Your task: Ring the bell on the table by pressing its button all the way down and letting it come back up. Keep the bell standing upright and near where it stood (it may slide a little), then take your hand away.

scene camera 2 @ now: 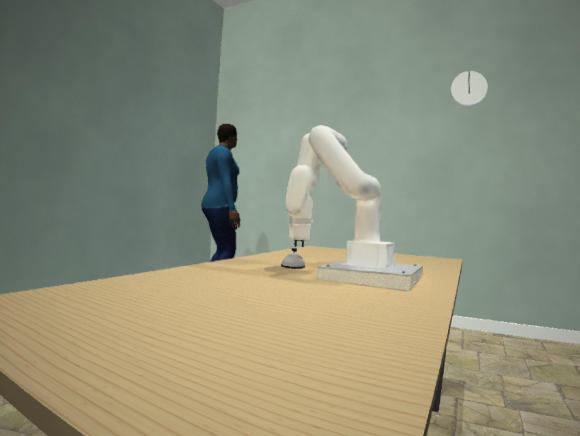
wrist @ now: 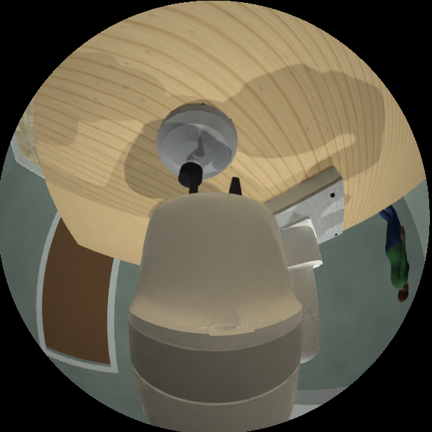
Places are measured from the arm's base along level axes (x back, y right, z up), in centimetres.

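Pixels of known places: hand, tool point: [scene camera 2: 299, 243]; arm's base, link origin: [scene camera 2: 365, 265].
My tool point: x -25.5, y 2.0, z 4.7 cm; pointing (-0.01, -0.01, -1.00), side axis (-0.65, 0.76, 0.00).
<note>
Ahead of a thing's pixels: the offset from my tool point to its middle. Level surfaces: height alone.
The bell {dy -1.4, dx -1.2, dz -5.0 cm} [scene camera 2: 293, 261] [wrist: 197, 132], a grey dome with a dark rim, stands upright on the table {dz -8.3 cm} [scene camera 2: 250, 340] [wrist: 210, 40]. Its black button {dy -1.4, dx -1.2, dz -2.2 cm} [scene camera 2: 294, 249] [wrist: 190, 175] sticks up from the top. My gripper [scene camera 2: 299, 244] [wrist: 214, 186] is open, fingers pointing down, with nothing held between them. One fingertip is right at the button, at its top edge in the scene view; the button hides that tip in the wrist view. The other finger is off to the side of the button. Whether the fingertip touches the button cannot be told.
The arm's base plate [scene camera 2: 362, 277] [wrist: 327, 210] is close beside the bell. A person in blue [scene camera 2: 220, 185] stands beyond the table in the scene view. A person in green [wrist: 397, 262] shows at the right of the wrist view.
</note>
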